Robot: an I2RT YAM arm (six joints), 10 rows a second.
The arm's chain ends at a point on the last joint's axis. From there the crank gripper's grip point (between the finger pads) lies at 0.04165 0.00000 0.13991 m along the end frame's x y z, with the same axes.
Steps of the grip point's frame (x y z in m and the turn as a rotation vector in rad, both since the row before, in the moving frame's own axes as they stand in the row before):
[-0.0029, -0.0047, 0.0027, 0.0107, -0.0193, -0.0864]
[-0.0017, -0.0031, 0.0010, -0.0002, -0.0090, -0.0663]
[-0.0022, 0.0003, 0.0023, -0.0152, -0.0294, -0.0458]
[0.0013, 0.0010, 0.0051, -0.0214, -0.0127, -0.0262]
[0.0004, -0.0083, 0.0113, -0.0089, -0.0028, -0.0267]
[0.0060, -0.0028, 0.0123, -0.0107, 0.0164, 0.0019]
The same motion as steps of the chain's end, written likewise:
[0.0000, 0.0003, 0.0020, 0.0107, -0.0193, -0.0864]
[-0.0003, -0.0004, 0.0006, -0.0002, -0.0090, -0.0663]
[0.0019, 0.0000, 0.0011, -0.0152, -0.0294, -0.0458]
[0.0031, -0.0009, 0.0046, -0.0214, -0.0127, -0.0262]
[0.0008, -0.0084, 0.0112, -0.0089, -0.0028, -0.0267]
[0.0037, -0.0044, 0.0130, -0.0107, 0.0164, 0.0019]

